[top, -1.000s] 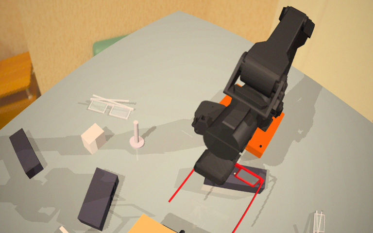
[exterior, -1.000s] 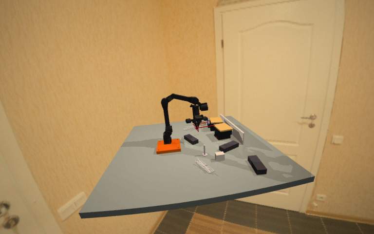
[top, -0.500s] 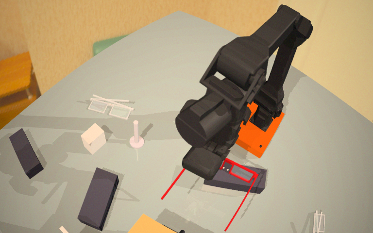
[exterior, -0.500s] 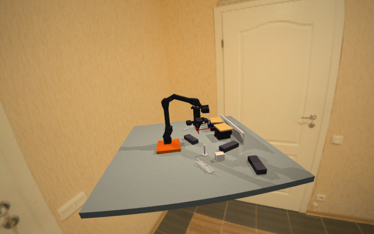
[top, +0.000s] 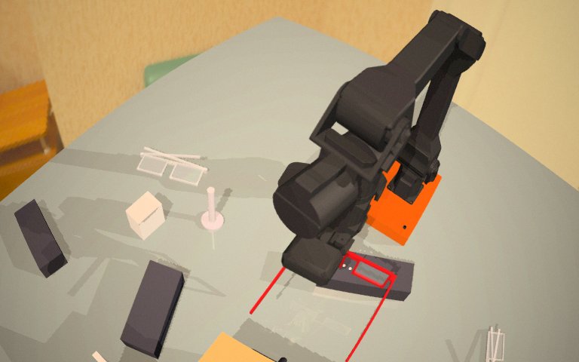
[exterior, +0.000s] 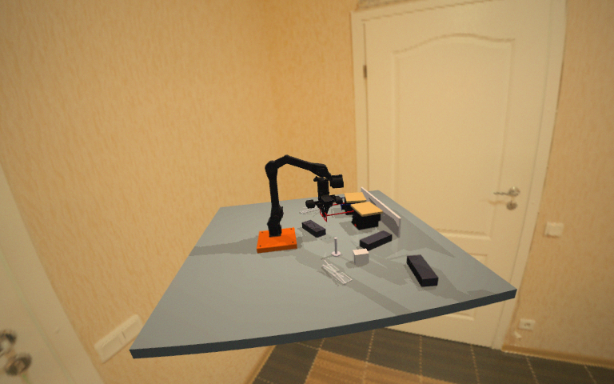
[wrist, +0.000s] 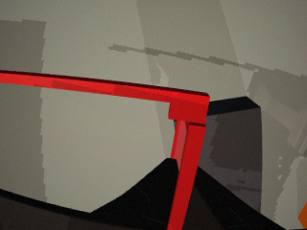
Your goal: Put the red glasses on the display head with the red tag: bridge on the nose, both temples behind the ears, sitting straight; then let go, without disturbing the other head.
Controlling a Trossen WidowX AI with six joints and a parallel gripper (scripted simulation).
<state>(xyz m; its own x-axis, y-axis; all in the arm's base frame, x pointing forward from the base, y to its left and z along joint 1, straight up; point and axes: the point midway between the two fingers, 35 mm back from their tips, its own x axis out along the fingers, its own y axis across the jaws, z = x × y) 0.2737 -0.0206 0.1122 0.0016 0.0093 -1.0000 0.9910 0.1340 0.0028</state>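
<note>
My gripper tip is now 220 mm short of the tan-topped display head, 60 mm to the right of it and 50 mm above it. Round my gripper tip: peg stand: 20 mm ahead, 210 mm to the right, 80 mm below; then white panel: 350 mm ahead, 180 mm to the left, 50 mm below; then white cube: 110 mm ahead, 290 mm to the right, 80 mm below.
</note>
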